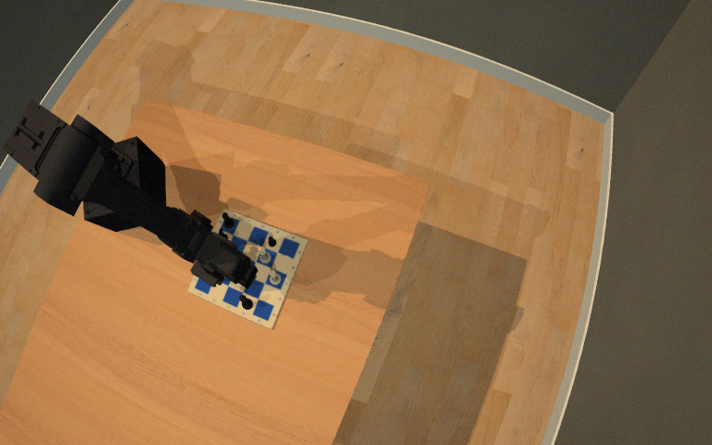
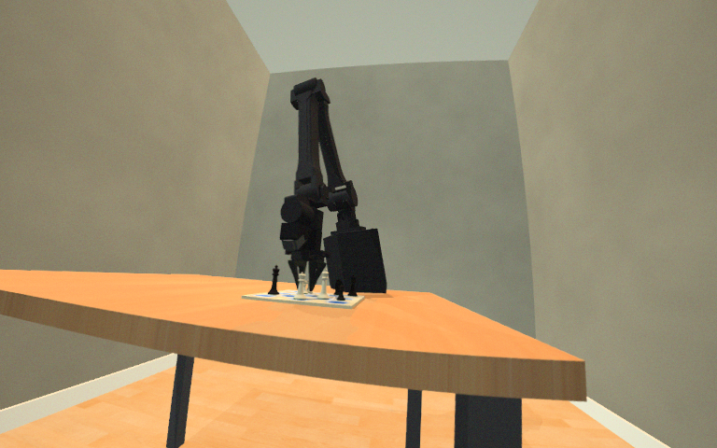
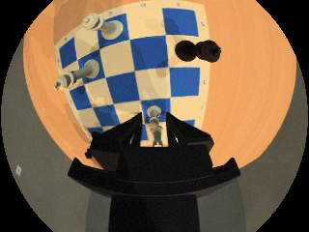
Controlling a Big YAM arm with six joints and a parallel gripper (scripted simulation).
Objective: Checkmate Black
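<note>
The chessboard is 4 cm ahead of my hand, 4 cm to the left of it and 2 cm below it. Round my hand: tall black piece (8 cm ahead, 4 cm to the right, 2 cm above).
</note>
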